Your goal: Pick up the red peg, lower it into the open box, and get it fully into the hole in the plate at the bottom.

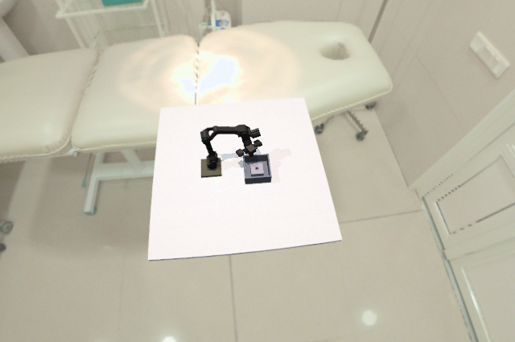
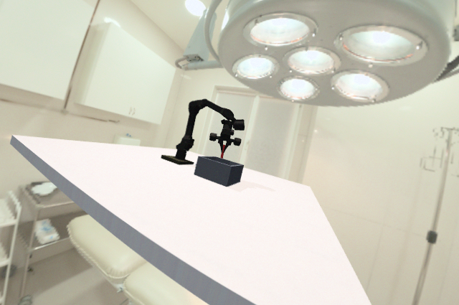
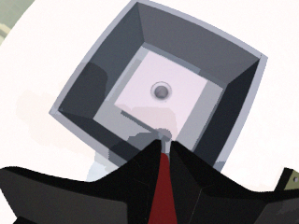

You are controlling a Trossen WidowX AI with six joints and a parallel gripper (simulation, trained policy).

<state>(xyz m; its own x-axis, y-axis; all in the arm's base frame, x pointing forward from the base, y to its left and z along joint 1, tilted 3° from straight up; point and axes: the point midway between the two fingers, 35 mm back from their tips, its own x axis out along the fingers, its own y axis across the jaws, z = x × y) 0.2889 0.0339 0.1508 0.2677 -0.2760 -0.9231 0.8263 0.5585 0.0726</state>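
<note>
Now: the pale plate 4 cm ahead of my gripper tip, 5 cm to the right of it and 9 cm below it. From my gripper tip the other things lie so: dark grey box (4 cm ahead, 5 cm to the right, 11 cm below); then red peg (2 cm behind, 2 cm to the left).
</note>
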